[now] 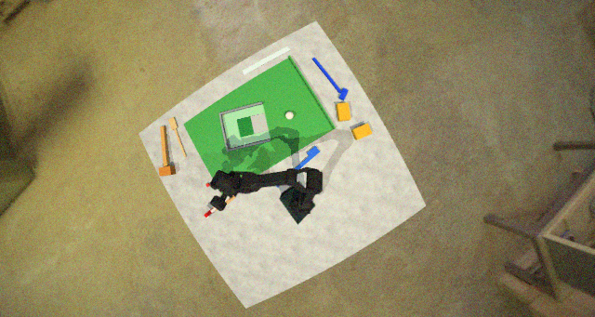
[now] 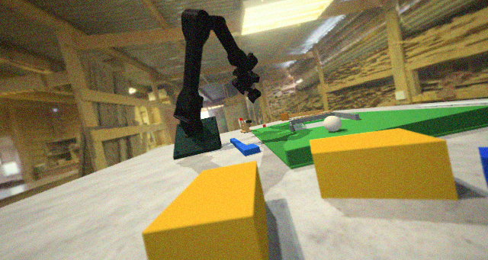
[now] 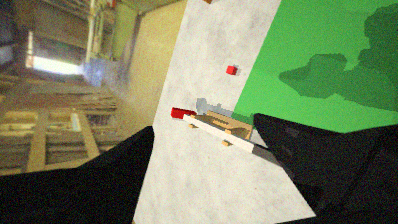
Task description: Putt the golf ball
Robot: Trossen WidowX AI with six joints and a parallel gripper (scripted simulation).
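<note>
Now: the red putter 13 cm below my gripper tip, 6 cm to the left of it and 5 cm behind it. Also, from my gripper tip: small red cube 18 cm below, 11 cm to the left, 8 cm ahead; white bar 56 cm to the right, 49 cm ahead, 19 cm below; white golf ball 49 cm to the right, 17 cm below, 14 cm ahead.
</note>
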